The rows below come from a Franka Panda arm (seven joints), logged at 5 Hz.
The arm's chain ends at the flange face. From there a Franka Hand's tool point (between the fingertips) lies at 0.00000 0.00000 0.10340 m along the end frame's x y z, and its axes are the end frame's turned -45 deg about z.
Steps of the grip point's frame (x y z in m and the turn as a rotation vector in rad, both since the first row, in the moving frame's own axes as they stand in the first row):
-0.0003, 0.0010, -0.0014, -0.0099, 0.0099, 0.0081
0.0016, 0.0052, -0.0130, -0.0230, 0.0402, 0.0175
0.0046, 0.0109, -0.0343, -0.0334, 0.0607, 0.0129
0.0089, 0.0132, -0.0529, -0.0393, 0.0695, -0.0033
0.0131, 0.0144, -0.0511, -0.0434, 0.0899, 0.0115
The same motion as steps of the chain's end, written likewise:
-0.0010, 0.0009, -0.0014, 0.0000, 0.0140, 0.0081
0.0002, 0.0038, -0.0129, 0.0122, 0.0447, 0.0175
0.0041, 0.0064, -0.0341, 0.0193, 0.0665, 0.0129
0.0077, 0.0053, -0.0526, 0.0214, 0.0769, -0.0033
0.0097, 0.0043, -0.0506, 0.0329, 0.0943, 0.0115

